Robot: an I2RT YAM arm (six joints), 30 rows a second.
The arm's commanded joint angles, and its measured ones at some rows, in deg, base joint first. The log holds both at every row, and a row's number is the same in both.
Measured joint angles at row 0:
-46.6 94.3 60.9 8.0 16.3 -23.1
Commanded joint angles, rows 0 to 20:
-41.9 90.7 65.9 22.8 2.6 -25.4
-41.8 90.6 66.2 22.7 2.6 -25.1
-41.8 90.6 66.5 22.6 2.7 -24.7
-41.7 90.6 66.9 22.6 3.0 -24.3
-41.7 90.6 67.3 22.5 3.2 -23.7
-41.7 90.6 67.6 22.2 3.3 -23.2
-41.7 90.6 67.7 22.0 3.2 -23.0
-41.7 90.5 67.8 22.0 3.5 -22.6
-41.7 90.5 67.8 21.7 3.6 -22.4
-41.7 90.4 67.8 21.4 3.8 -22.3
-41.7 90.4 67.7 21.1 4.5 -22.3
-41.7 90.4 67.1 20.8 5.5 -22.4
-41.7 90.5 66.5 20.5 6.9 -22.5
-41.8 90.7 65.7 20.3 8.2 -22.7
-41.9 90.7 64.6 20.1 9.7 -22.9
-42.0 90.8 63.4 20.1 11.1 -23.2
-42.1 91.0 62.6 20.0 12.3 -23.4
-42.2 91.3 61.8 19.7 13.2 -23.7
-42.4 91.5 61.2 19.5 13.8 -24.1
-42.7 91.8 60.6 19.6 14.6 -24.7
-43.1 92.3 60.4 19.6 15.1 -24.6
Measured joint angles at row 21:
-46.2 94.3 60.0 6.6 18.4 -22.0
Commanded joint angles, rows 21 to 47:
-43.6 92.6 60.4 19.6 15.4 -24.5
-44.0 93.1 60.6 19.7 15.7 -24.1
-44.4 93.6 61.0 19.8 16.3 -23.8
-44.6 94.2 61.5 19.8 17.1 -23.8
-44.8 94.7 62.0 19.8 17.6 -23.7
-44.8 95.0 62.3 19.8 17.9 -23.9
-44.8 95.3 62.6 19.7 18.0 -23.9
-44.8 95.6 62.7 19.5 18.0 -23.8
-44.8 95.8 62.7 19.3 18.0 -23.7
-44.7 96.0 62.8 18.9 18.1 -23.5
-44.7 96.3 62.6 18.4 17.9 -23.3
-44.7 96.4 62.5 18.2 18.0 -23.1
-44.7 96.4 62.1 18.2 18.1 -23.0
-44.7 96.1 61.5 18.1 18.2 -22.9
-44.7 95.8 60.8 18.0 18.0 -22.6
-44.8 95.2 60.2 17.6 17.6 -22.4
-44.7 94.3 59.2 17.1 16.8 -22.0
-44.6 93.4 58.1 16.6 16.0 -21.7
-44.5 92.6 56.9 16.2 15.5 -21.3
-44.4 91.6 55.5 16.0 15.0 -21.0
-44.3 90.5 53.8 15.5 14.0 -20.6
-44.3 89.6 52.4 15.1 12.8 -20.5
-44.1 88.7 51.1 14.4 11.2 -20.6
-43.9 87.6 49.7 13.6 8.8 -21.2
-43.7 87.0 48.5 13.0 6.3 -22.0
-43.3 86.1 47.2 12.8 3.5 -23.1
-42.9 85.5 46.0 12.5 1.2 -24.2
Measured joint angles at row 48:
-44.1 87.7 49.0 14.1 9.6 -22.4
